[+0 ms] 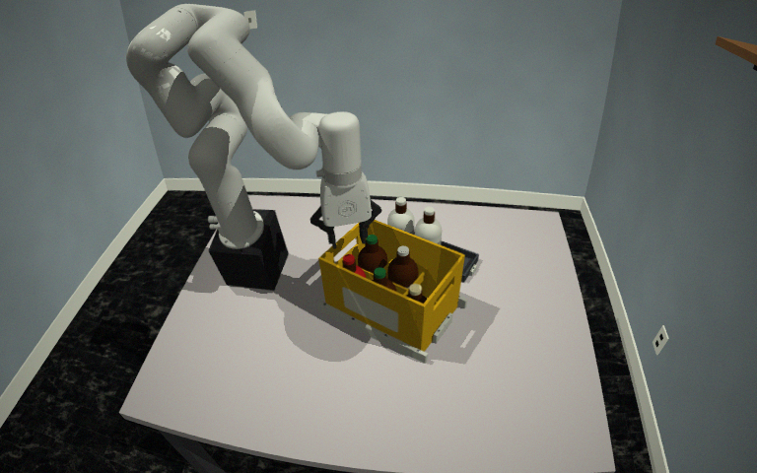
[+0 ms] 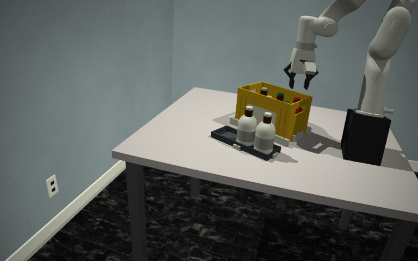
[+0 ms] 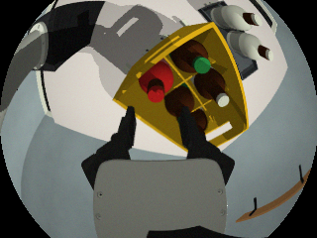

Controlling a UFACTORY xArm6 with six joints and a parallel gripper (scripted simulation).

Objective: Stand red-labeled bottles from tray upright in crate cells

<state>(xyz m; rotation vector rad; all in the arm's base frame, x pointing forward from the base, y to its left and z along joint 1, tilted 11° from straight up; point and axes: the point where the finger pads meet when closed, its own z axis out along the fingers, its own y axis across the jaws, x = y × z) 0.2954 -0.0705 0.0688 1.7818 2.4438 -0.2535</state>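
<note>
My gripper is now 140 mm above the red-labeled bottle. The rest, counted from my hand: crate 140 mm below, 100 mm ahead, 10 mm to the right.
</note>
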